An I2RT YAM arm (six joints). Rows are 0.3 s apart.
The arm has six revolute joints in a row. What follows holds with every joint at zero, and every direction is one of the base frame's.
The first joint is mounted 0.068 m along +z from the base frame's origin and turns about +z.
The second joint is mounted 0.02 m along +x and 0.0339 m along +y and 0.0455 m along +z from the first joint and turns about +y.
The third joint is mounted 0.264 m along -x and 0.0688 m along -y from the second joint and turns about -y.
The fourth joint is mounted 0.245 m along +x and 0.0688 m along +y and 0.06 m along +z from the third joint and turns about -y.
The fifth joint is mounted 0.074 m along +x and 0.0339 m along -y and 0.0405 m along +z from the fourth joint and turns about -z.
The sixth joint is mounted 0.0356 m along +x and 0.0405 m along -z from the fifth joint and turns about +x.
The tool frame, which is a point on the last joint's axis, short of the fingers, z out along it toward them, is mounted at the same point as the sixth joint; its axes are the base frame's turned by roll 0, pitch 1.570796 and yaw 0 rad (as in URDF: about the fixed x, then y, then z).
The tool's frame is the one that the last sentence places.
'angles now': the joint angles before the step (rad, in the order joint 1, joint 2, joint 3, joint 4, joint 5, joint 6). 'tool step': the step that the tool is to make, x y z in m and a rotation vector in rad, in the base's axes. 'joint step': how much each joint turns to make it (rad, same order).
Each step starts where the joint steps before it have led.
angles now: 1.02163, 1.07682, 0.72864, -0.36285, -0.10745, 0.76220
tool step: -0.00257, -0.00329, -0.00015, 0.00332, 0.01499, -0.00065
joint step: 0.00079, -0.01775, -0.00823, -0.01317, -0.00841, 0.01200
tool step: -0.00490, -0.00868, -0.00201, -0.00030, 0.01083, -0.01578
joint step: -0.00071, -0.04436, -0.02727, -0.02109, 0.00539, 0.01685
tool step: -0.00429, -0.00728, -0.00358, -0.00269, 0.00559, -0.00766
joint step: -0.00008, -0.03751, -0.02887, -0.01303, 0.00347, 0.00757
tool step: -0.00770, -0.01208, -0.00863, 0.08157, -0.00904, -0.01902
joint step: 0.00003, -0.09300, -0.09561, 0.08125, -0.00726, 0.03929
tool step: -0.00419, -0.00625, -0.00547, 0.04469, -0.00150, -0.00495
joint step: -0.00001, -0.05051, -0.05232, 0.04319, -0.00887, 0.02093
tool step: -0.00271, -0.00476, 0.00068, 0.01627, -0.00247, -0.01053
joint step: 0.00006, -0.03578, -0.01326, -0.00600, 0.00519, 0.01130
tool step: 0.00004, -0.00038, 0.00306, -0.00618, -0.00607, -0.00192
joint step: -0.00007, -0.00174, 0.01274, -0.01727, 0.00620, -0.00601
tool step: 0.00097, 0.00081, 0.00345, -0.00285, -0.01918, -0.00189
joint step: 0.00000, 0.00377, 0.01258, -0.00271, 0.01145, -0.01390
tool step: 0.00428, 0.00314, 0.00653, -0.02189, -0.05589, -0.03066
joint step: 0.00031, 0.02220, 0.02944, 0.00094, 0.05827, -0.03259
